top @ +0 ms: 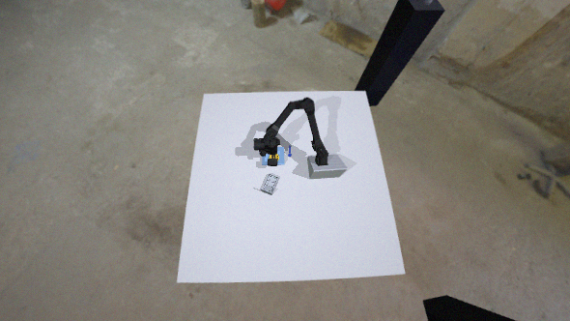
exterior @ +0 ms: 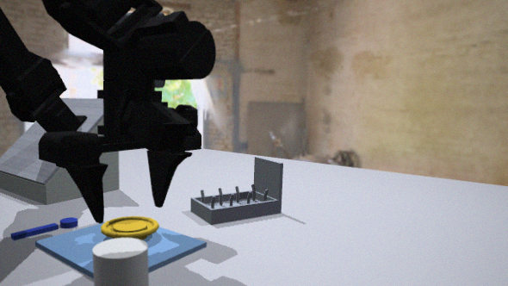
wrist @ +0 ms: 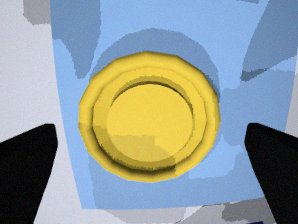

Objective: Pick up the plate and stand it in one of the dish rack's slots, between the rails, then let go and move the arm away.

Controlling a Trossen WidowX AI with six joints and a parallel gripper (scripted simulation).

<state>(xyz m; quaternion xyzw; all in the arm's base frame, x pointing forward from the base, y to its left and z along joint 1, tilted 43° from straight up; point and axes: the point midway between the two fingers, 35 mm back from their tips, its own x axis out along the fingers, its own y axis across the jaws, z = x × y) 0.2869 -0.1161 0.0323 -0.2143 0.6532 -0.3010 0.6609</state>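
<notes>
Now: gripper tip 2 cm above the yellow plate. The rest, counted from my gripper tip: white cylinder (10 cm to the right, 10 cm ahead, 1 cm below); then blue spoon (11 cm behind, 3 cm to the right, 3 cm below); then grey dish rack (18 cm to the left, 4 cm ahead, 1 cm below).
</notes>
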